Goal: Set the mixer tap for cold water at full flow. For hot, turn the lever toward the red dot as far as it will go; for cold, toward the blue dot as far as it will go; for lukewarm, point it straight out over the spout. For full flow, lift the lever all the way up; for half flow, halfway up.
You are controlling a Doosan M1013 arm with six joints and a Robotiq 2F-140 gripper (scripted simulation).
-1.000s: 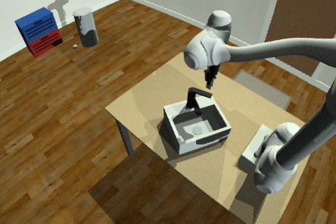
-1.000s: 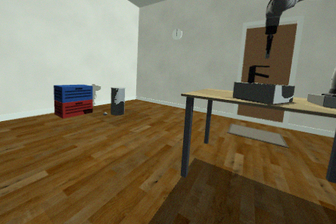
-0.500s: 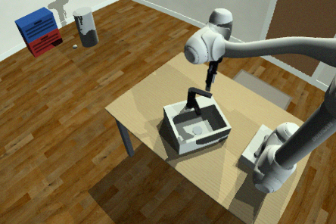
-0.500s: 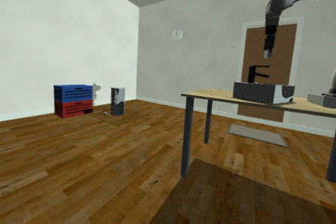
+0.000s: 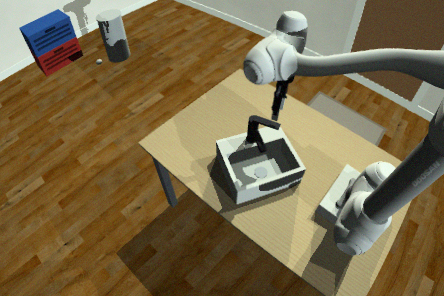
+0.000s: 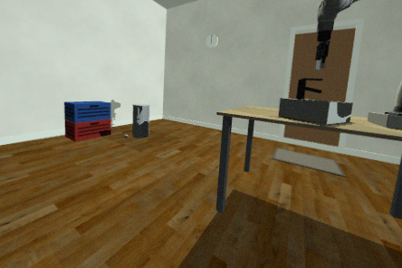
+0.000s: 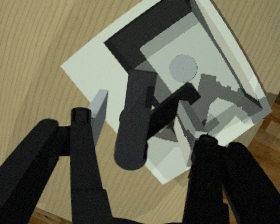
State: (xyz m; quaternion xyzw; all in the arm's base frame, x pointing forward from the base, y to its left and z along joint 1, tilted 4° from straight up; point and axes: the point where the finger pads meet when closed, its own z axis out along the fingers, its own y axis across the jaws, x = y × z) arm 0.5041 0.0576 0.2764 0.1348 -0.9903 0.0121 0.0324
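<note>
The lever is 40 mm ahead of my hand, 10 mm to the left of it and 100 mm below it. The rest, counted from my hand: white sink basin: 10 mm behind, 80 mm to the left, 330 mm below.
</note>
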